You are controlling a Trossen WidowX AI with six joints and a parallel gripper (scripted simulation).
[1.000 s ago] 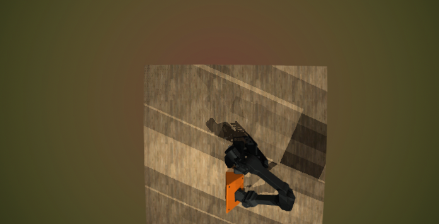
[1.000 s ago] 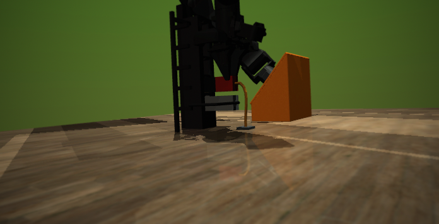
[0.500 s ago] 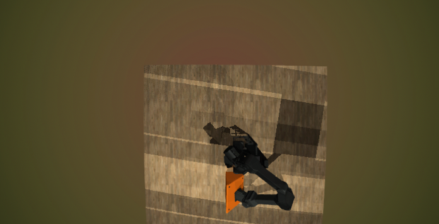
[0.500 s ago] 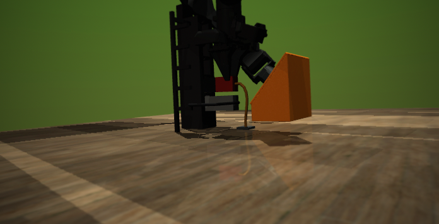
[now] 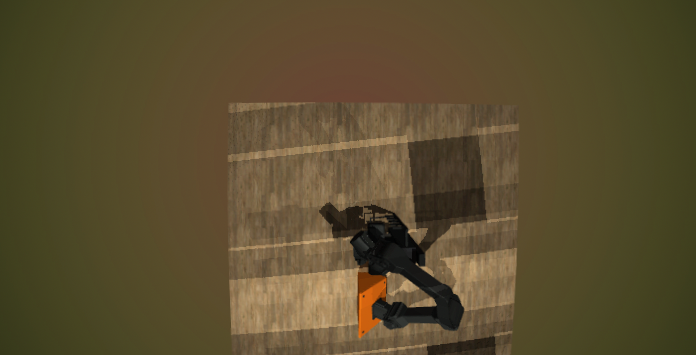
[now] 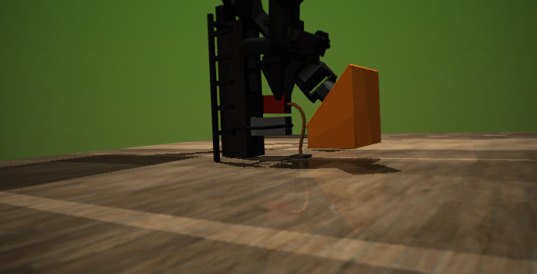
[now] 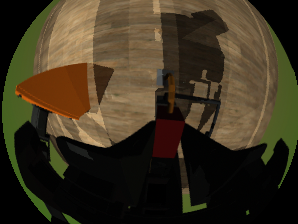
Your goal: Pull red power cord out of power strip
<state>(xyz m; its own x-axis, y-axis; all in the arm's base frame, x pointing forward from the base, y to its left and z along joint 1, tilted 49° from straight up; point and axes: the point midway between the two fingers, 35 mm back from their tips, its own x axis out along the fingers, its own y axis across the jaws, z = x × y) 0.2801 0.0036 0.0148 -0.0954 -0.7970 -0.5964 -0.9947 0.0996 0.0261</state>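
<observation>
The red plug lies 30 mm to the right of my gripper tip.
</observation>
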